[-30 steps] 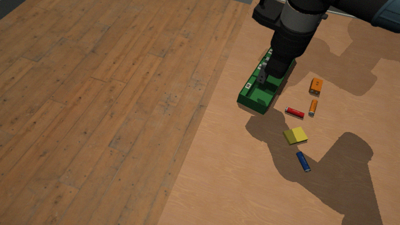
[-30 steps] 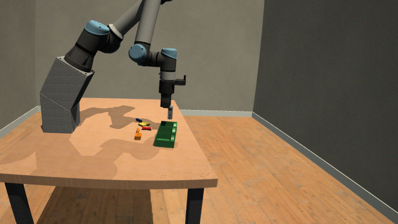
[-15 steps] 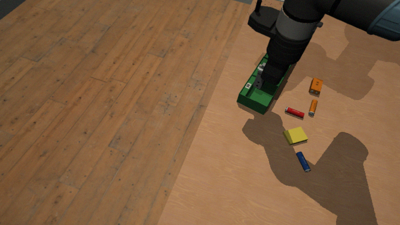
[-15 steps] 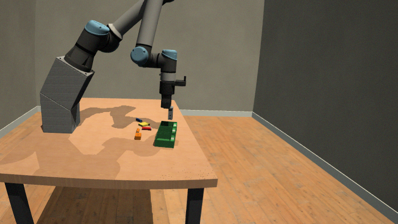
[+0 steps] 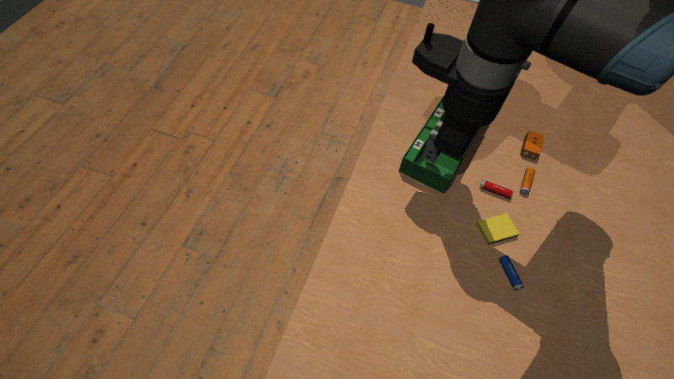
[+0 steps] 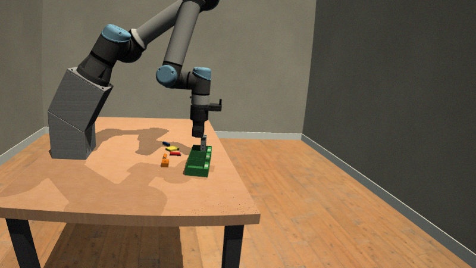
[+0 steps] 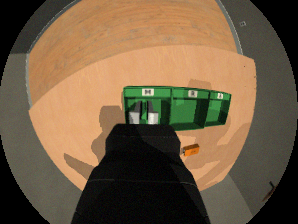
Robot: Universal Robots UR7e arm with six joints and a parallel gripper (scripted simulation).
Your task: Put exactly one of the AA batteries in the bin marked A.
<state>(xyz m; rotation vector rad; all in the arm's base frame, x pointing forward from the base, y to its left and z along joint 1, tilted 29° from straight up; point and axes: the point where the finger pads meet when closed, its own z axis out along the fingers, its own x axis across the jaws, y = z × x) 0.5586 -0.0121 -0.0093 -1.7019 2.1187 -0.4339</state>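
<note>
My gripper is now 160 mm past the orange AA battery, 30 mm to the left of it and 40 mm above it. Also, from my hand: green three-compartment bin (20 mm behind, 90 mm to the right, 30 mm below); then flat yellow block (130 mm behind, 80 mm to the left, 40 mm below); then red AA battery (120 mm behind, 10 mm to the left, 40 mm below).
</note>
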